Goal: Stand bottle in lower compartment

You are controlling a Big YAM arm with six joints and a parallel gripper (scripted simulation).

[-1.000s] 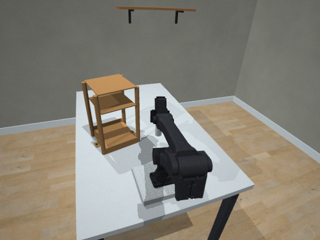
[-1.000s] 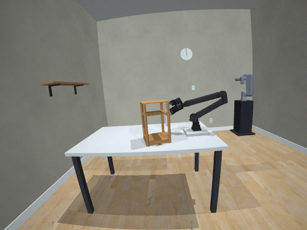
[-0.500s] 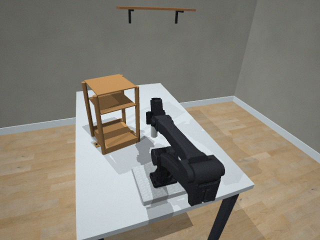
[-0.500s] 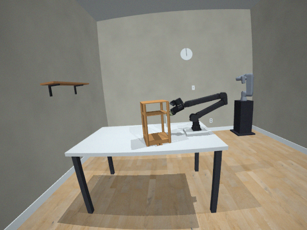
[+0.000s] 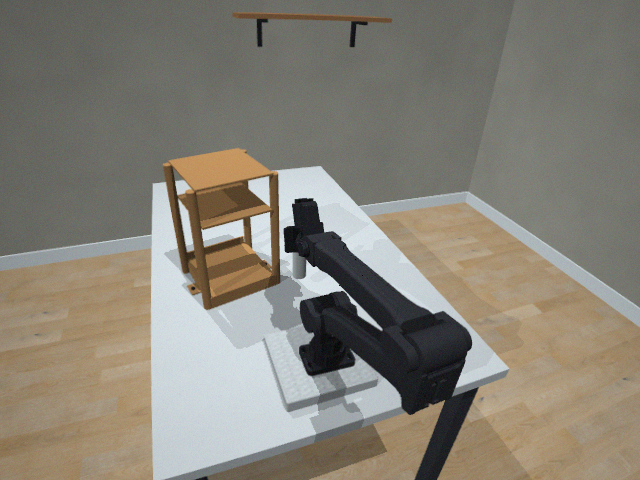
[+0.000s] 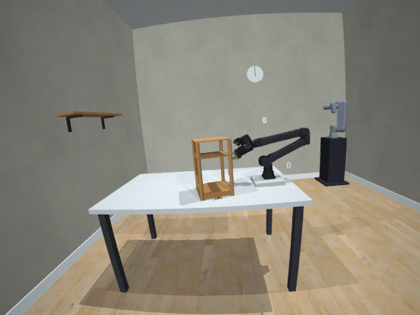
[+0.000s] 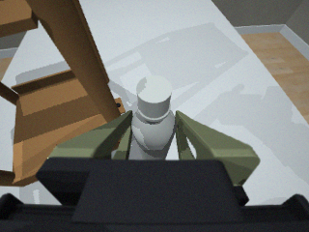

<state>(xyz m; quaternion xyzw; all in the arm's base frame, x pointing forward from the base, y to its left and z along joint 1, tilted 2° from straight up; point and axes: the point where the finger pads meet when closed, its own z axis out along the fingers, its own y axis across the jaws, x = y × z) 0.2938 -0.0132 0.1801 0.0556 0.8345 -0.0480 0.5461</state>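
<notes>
The shelving unit is 120 mm ahead of my hand, 190 mm to the left of it and 10 mm below it. The rest, counted from my hand: bottle (20 mm below).
</notes>
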